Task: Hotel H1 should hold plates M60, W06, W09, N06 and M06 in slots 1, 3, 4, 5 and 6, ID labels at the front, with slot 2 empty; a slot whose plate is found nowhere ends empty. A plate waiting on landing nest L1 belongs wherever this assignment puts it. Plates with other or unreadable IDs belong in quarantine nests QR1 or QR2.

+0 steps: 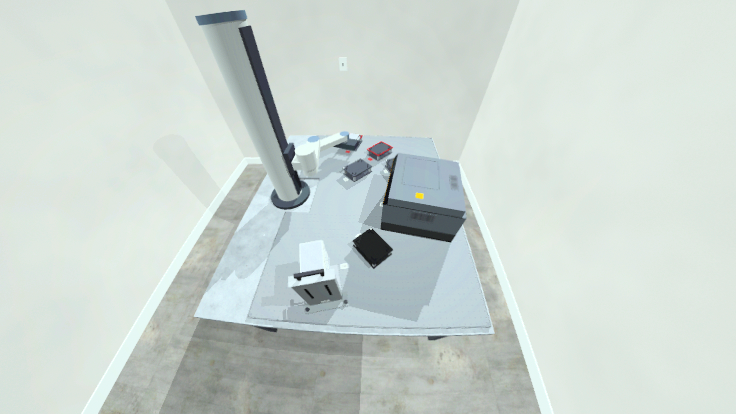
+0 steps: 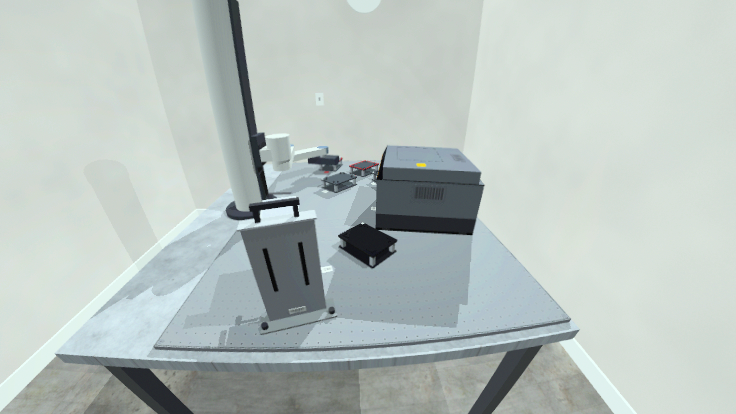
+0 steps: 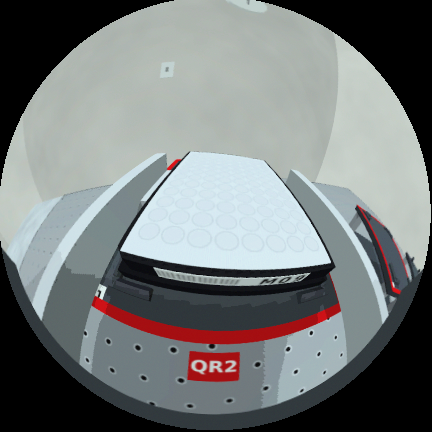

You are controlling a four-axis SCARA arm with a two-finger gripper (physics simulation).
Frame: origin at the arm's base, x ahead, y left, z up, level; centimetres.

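Seen in the pictures: gripper, between the fingertips: [image 1: 353, 136] [image 3: 229, 168]; arm's base, origin of its link: [image 1: 291, 194].
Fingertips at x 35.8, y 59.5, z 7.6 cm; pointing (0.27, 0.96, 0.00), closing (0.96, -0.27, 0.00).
Note:
Offsets run from my fingertips to a thing's top centre. "spot": to the spot under its first point.
My gripper [image 3: 229, 168] [image 1: 348, 143] [image 2: 324, 160] is shut on a plate with a pale, well-patterned top and black sides. The plate's front label @(spot: dz +0.1, dx -2.5, dy -8.1 cm) [image 3: 232, 277] reads M09. The plate is level and low over the red-bordered nest QR2 @(dz -0.9, dx -0.7, dy -2.2 cm) [image 3: 215, 336]; whether it touches the nest is hidden. The other red-bordered nest @(dz -0.9, dx +21.6, dy -14.3 cm) [image 1: 379, 149] [image 2: 363, 165] [image 3: 384, 250] stands to the right of it, with no plate visible on it. A white and grey upright housing with a black handle, seemingly the hotel [image 1: 318, 288] [image 2: 285, 267], stands near the front; its slots and contents are hidden. Landing nest L1 cannot be identified.
A large grey instrument @(dz +19.2, dx +43.7, dy -70.8 cm) [image 1: 424, 198] [image 2: 429, 198] stands at the right of the table. A black raised nest @(dz -0.9, dx +17.6, dy -97.0 cm) [image 1: 372, 248] [image 2: 367, 240] is between it and the housing. A grey raised nest @(dz -0.3, dx +6.2, dy -38.0 cm) [image 1: 357, 169] [image 2: 339, 180] is farther back. The arm's column [image 1: 252, 102] [image 2: 226, 102] rises at the left.

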